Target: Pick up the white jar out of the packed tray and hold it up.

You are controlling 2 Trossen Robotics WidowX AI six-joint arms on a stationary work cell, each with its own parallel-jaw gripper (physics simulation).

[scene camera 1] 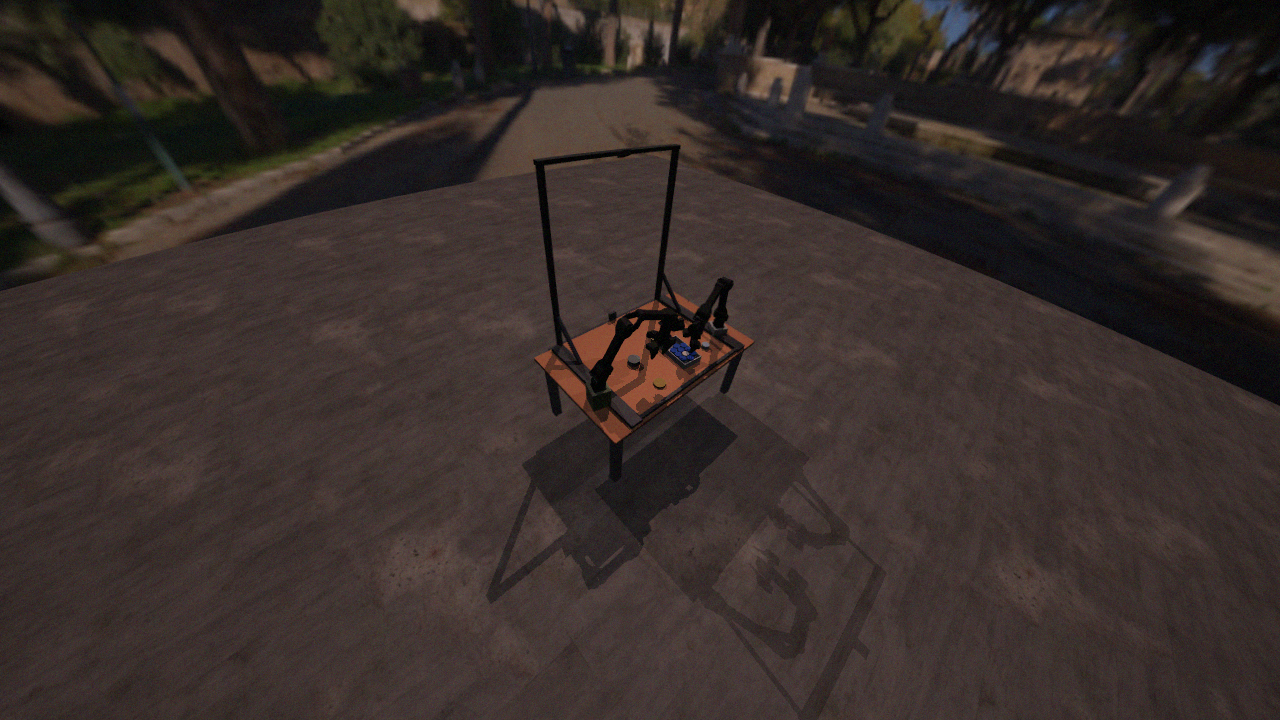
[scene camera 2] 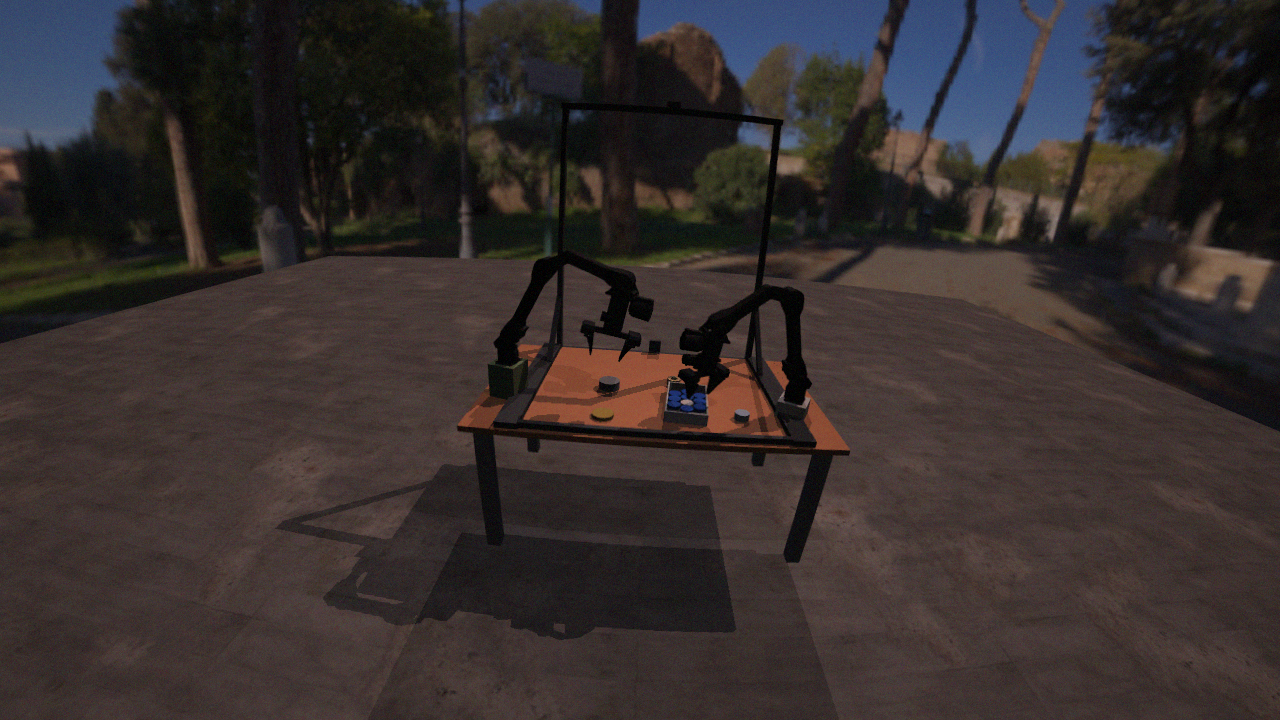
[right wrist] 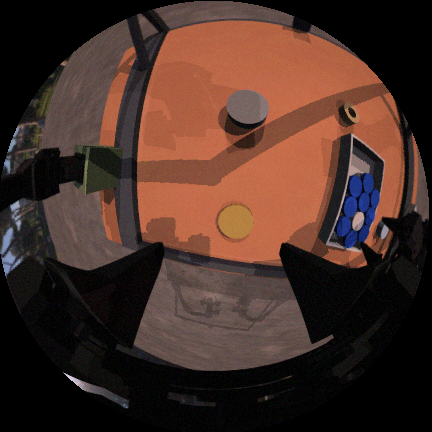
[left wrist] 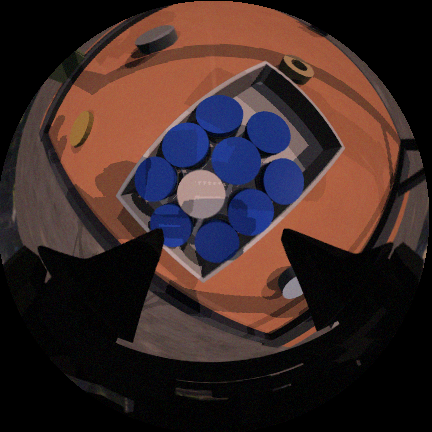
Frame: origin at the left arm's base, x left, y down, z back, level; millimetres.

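Seen in the pictures: left gripper, fingertip midpoint: (scene camera 1: 690, 348) (scene camera 2: 697, 396) (right wrist: 371, 229) (left wrist: 224, 234); right gripper, fingertip midpoint: (scene camera 1: 657, 356) (scene camera 2: 604, 358) (right wrist: 223, 249); left arm's base, origin of the base link: (scene camera 1: 718, 325) (scene camera 2: 794, 399); right arm's base, origin of the base link: (scene camera 1: 598, 386) (scene camera 2: 507, 361) (right wrist: 78, 167).
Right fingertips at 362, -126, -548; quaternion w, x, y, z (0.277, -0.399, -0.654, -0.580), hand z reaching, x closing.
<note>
Offsets run from my right fingertips to a thing's top centre, as dx, dy, dz.
The white jar @[-142, +139, +236] (scene camera 1: 685, 352) (scene camera 2: 686, 402) (left wrist: 201, 194) (right wrist: 358, 221) stands upright among several blue-topped jars in the packed tray @[-187, +144, +216] (scene camera 2: 685, 420) (left wrist: 322, 125) (right wrist: 334, 195). Blue jars closely surround it. My left gripper (scene camera 2: 701, 393) (left wrist: 224, 234) is open and empty, low over the tray. In the left wrist view the white lid shows beyond the fingertips, a little left of the middle between them; one blue jar is partly behind the left fingertip. My right gripper (scene camera 2: 607, 355) (right wrist: 223, 249) is open and empty, high over the table, away from the tray.
A grey cylinder @[-160, +153, -81] (scene camera 2: 608, 384) (left wrist: 156, 40) (right wrist: 247, 107) and a yellow disc @[+34, +171, +24] (scene camera 2: 602, 414) (left wrist: 81, 128) (right wrist: 235, 221) lie left of the tray in scene camera 2. A small pale-topped cylinder @[-223, +159, +406] (scene camera 2: 741, 415) (left wrist: 292, 288) stands to its right. A tan ring @[-335, +158, +95] (left wrist: 295, 76) (right wrist: 345, 114) lies near the tray's roomy end.
</note>
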